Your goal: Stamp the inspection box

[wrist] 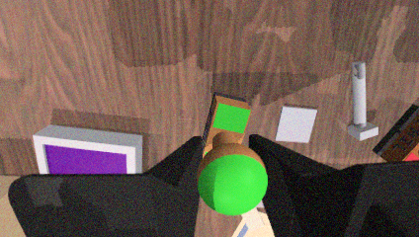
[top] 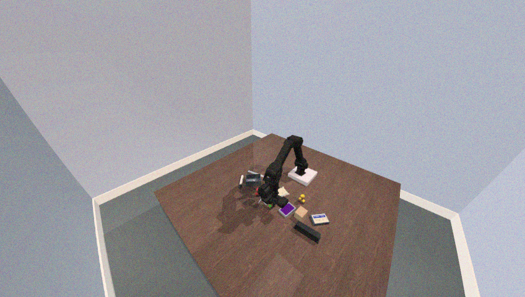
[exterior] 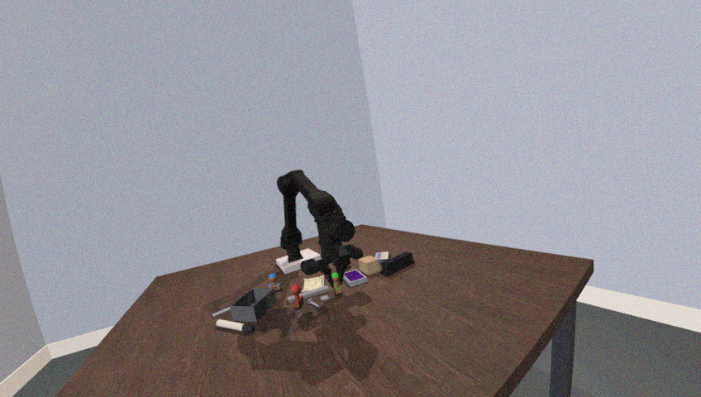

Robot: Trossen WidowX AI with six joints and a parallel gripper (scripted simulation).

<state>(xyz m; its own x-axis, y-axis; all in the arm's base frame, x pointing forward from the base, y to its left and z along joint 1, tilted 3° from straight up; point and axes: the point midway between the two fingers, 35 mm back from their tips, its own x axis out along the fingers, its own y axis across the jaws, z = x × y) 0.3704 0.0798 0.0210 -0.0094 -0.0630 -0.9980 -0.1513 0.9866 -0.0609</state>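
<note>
Right now my gripper tip is 5 cm to the left of the grey square, 2 cm above it and 1 cm short of it. Round my gripper tip: grey bar: 8 cm to the right, 4 cm behind, 2 cm below; then green-knobbed stamp: right at my gripper tip; then bolt: 8 cm to the right, 2 cm below, 2 cm ahead.
</note>
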